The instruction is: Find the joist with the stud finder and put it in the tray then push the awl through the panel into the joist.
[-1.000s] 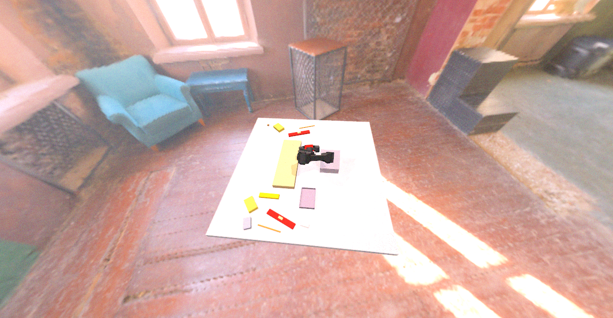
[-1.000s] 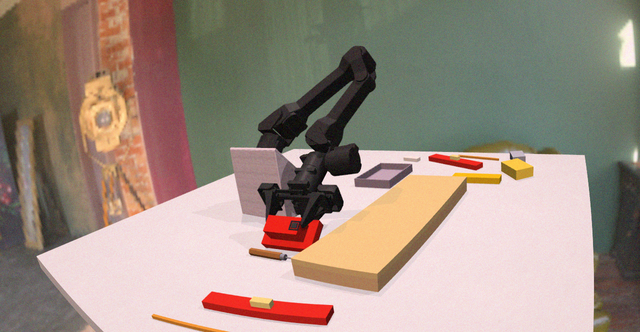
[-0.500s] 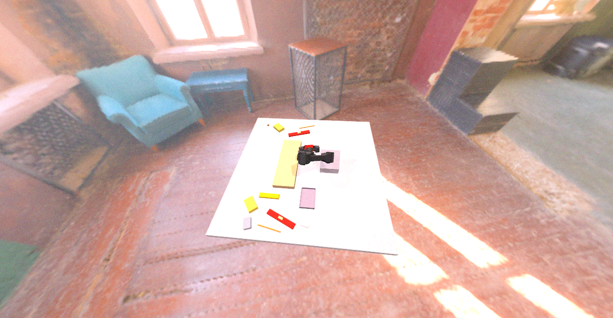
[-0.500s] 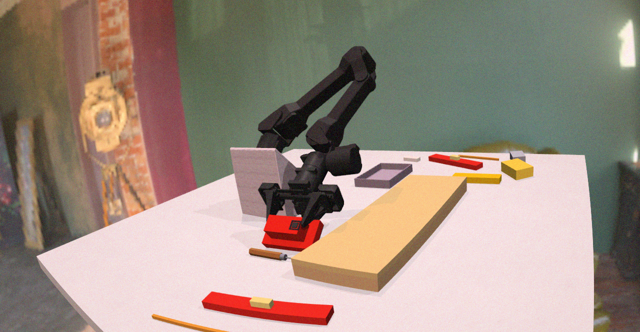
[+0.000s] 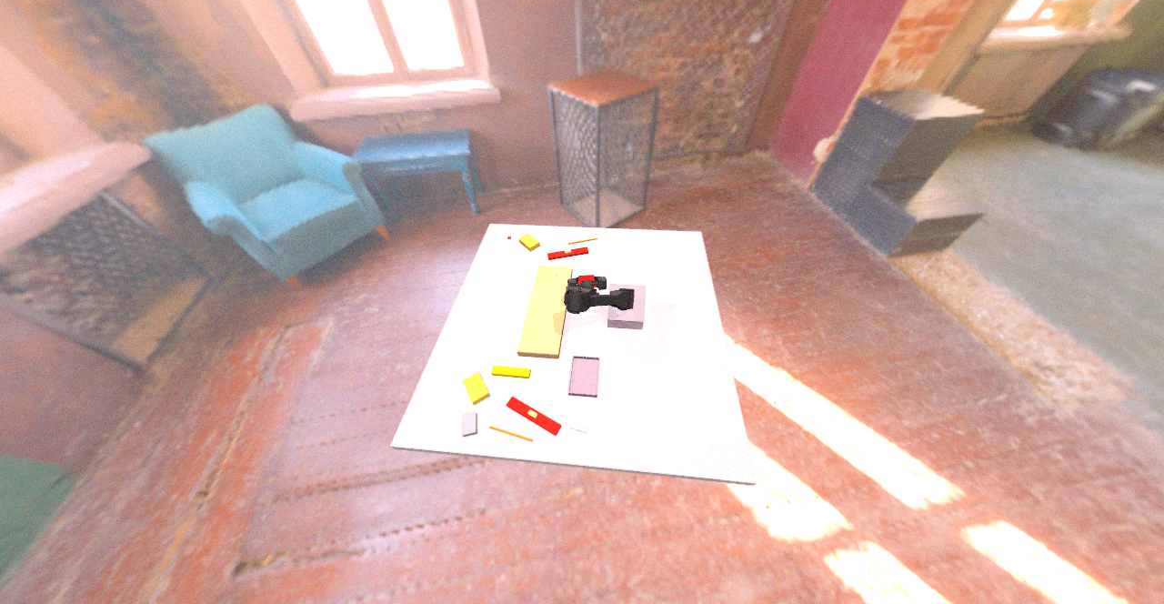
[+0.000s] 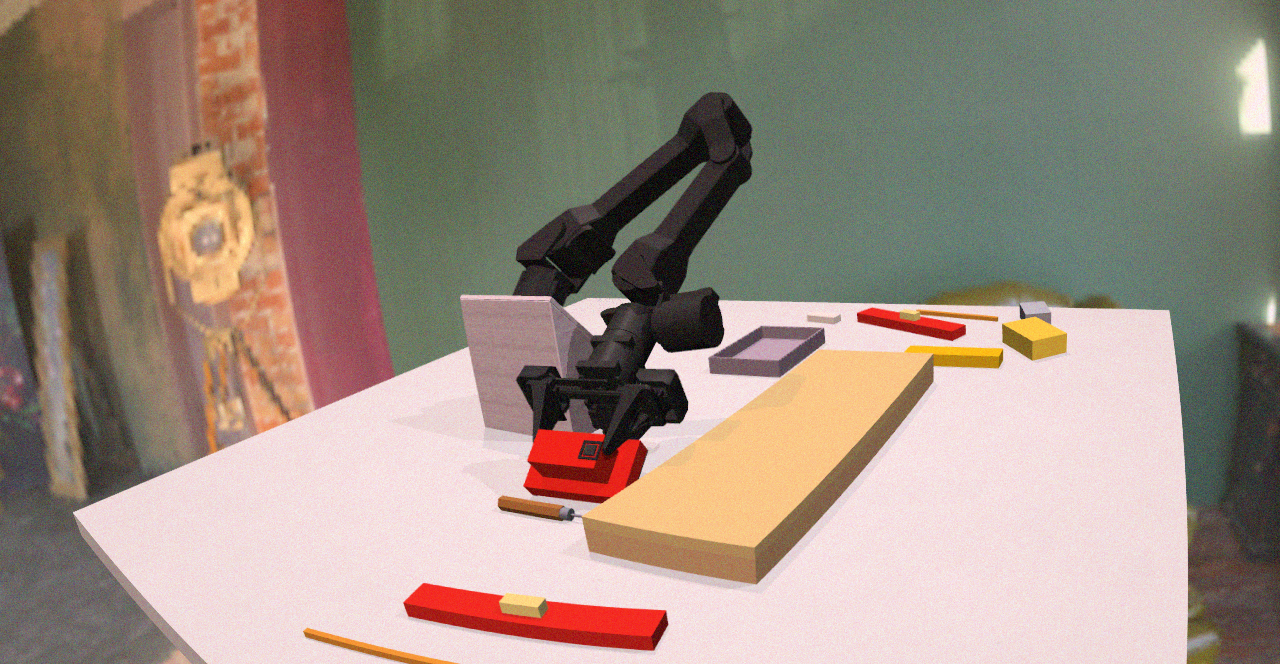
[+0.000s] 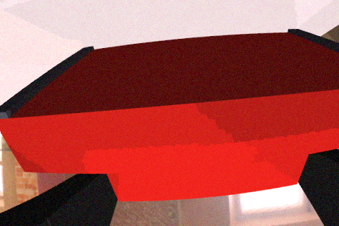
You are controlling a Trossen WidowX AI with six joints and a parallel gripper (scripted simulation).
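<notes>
Now: the red stud finder 1 cm ahead of my gripper tip and 1 cm below it. Also, from my gripper tip: awl (1 cm ahead, 4 cm to the right, 5 cm below); then grey tray (4 cm behind, 50 cm to the left, 5 cm below); then square light (3 cm ahead, 1 cm above).
</notes>
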